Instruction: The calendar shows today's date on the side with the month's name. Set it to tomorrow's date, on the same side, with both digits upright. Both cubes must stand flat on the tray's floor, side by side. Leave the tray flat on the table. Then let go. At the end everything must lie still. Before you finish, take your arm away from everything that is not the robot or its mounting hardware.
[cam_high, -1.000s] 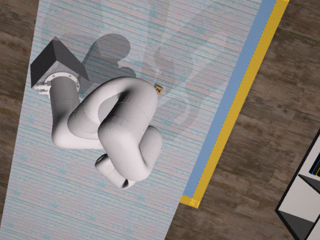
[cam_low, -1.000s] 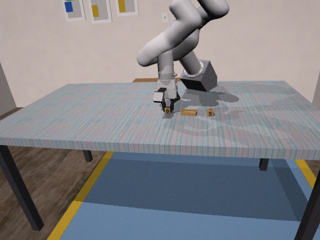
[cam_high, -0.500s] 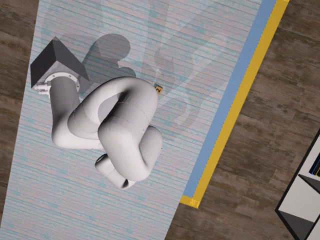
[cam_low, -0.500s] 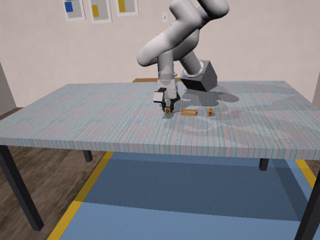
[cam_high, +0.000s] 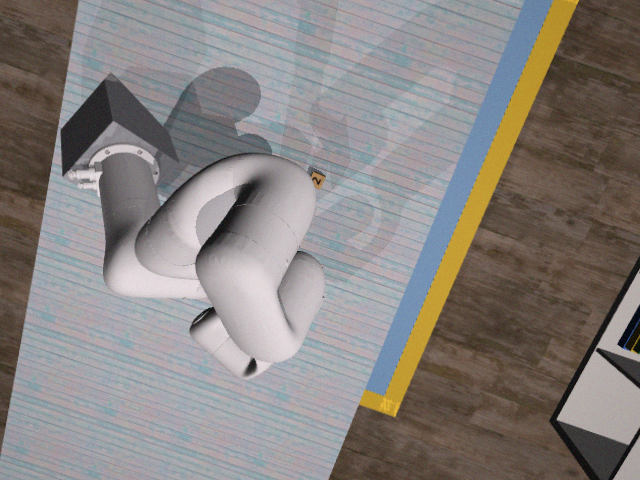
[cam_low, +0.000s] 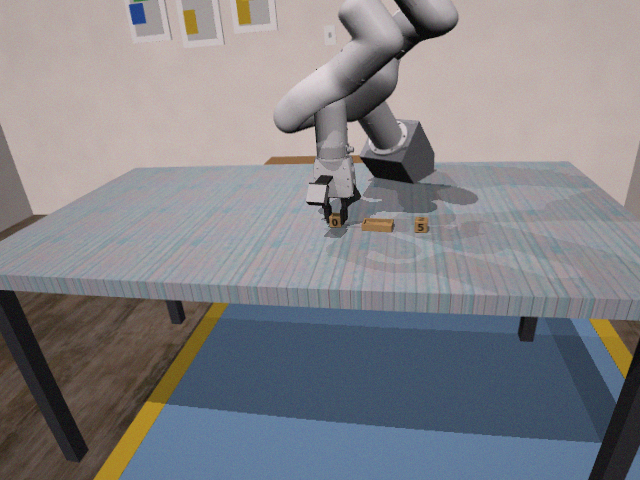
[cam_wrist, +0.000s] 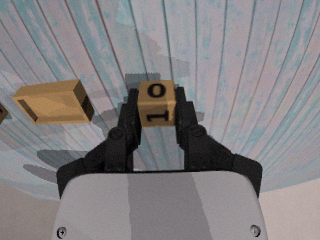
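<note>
Right now the wooden digit cube is 20 mm below my hand. Round my hand: wooden calendar tray: 40 mm ahead, 100 mm to the left, 20 mm below.
</note>
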